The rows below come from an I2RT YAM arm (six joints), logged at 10 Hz.
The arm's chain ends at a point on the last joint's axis. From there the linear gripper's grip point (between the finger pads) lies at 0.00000 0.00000 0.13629 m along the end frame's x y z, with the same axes.
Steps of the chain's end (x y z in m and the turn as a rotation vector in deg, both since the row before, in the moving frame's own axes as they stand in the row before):
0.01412 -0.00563 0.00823 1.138 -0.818 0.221
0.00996 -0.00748 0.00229 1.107 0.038 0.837
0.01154 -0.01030 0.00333 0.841 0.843 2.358
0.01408 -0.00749 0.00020 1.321 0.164 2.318
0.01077 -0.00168 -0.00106 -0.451 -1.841 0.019
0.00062 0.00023 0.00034 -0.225 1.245 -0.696
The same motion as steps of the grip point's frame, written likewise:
0.01218 -0.00834 0.00819 1.138 -0.818 0.221
0.01007 -0.01011 0.00226 1.107 0.038 0.837
0.01359 -0.01226 0.00330 0.841 0.843 2.358
0.01453 -0.01062 0.00016 1.321 0.164 2.318
0.00639 -0.00061 -0.00113 -0.451 -1.841 0.019
0.00358 0.00075 0.00031 -0.225 1.245 -0.696

